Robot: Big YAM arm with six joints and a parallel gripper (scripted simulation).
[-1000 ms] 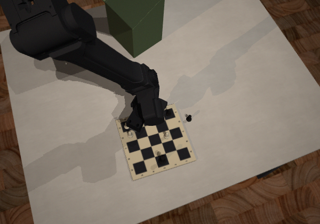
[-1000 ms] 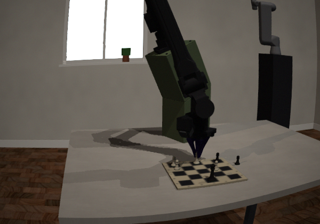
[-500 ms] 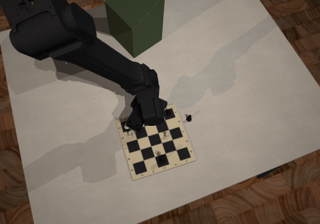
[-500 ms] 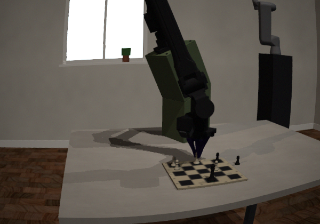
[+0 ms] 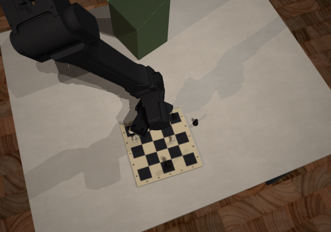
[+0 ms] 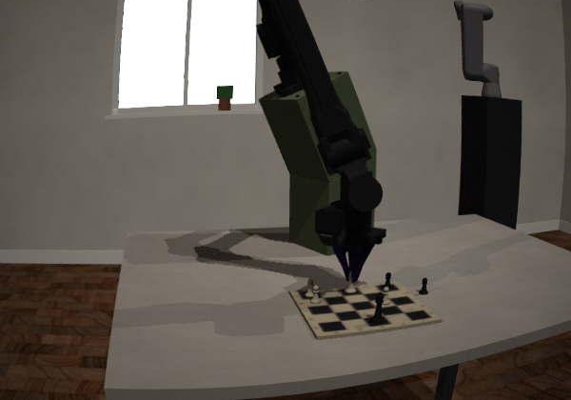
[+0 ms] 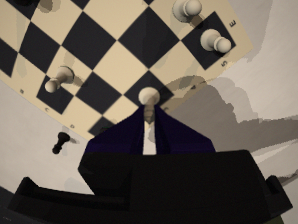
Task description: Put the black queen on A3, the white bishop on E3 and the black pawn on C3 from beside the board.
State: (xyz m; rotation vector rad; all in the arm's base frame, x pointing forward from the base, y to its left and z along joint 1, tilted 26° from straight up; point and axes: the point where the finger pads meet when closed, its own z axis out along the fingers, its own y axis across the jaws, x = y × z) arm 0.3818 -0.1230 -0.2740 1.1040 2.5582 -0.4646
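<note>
My hand is 10 mm above the white bishop. Also, from my hand: black queen: 160 mm ahead, 10 mm to the right; then chessboard: 80 mm ahead, 10 mm to the right, 30 mm below.
</note>
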